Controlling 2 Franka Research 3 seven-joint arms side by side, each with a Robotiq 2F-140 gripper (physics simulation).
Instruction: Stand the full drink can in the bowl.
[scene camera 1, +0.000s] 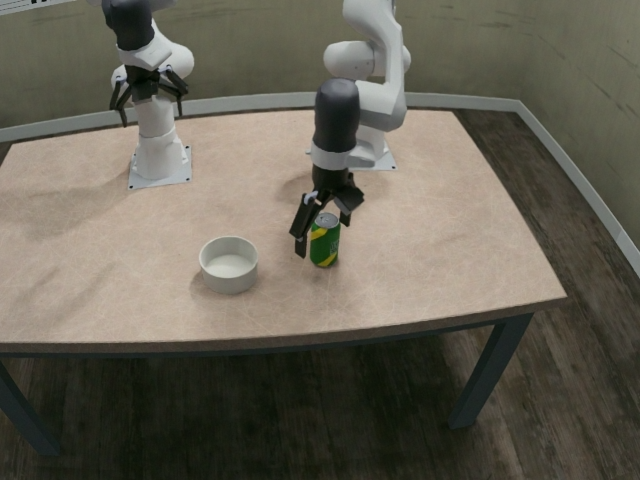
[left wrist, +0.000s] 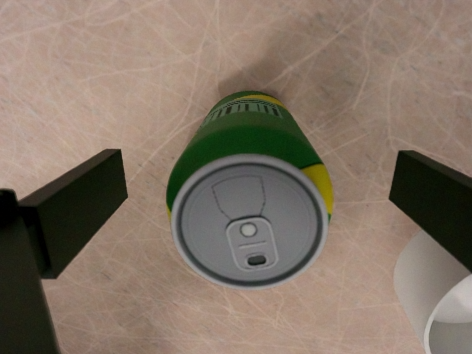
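Note:
A green and yellow drink can with a silver lid stands upright on the table. A pale round bowl stands left of the can in the scene view, apart from it; part of it shows at the lower right of the left wrist view. My left gripper is open around the can's upper part, with one finger on each side and a gap between each finger and the can. My right gripper is open and empty, raised at the upper left of the scene view, far from can and bowl.
The table has its front edge below the can and bowl in the scene view. The white arm bases stand on metal plates towards the table's back. A wall stands behind.

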